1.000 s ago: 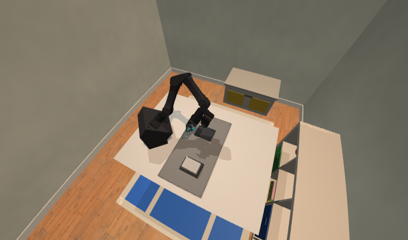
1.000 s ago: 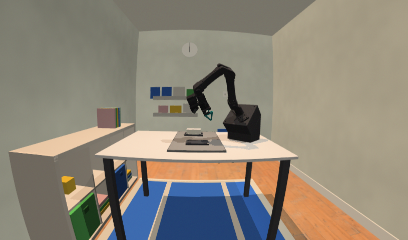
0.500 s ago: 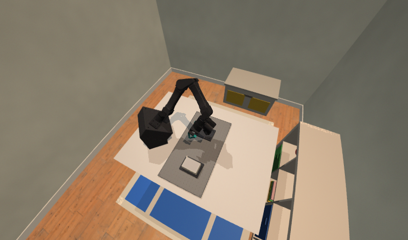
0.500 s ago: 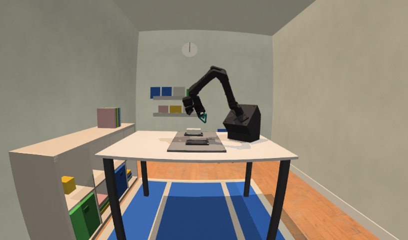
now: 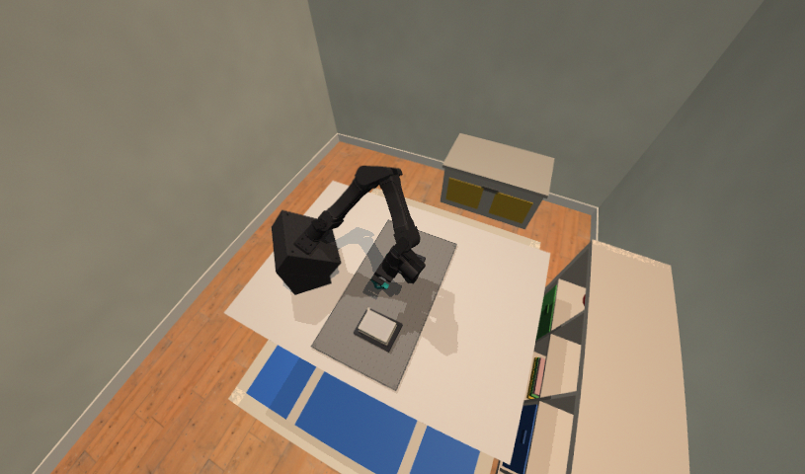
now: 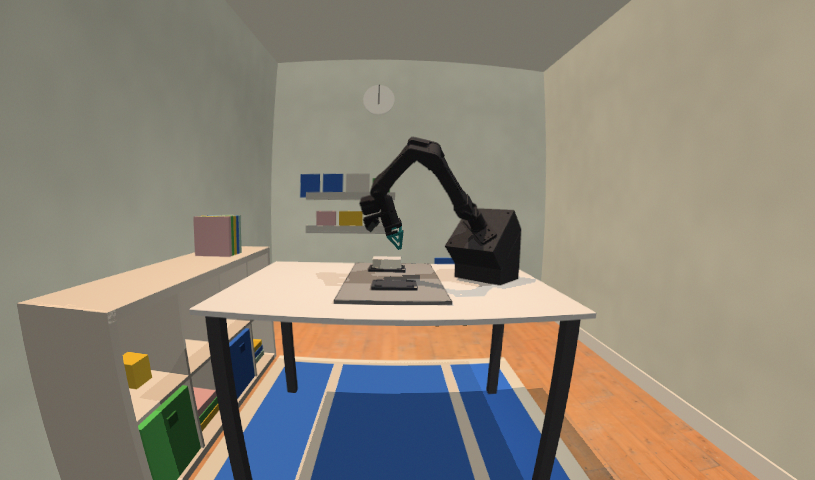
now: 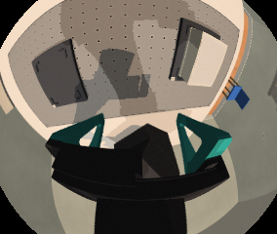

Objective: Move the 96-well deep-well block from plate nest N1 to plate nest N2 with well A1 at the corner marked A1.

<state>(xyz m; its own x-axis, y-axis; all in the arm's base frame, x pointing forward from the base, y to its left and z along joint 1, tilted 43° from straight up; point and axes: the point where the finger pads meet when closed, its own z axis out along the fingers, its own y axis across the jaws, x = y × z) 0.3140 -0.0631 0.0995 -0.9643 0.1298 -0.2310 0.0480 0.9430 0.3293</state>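
My hand is 16 cm to the left of the 96-well deep-well block, 10 cm above it and 5 cm short of it.
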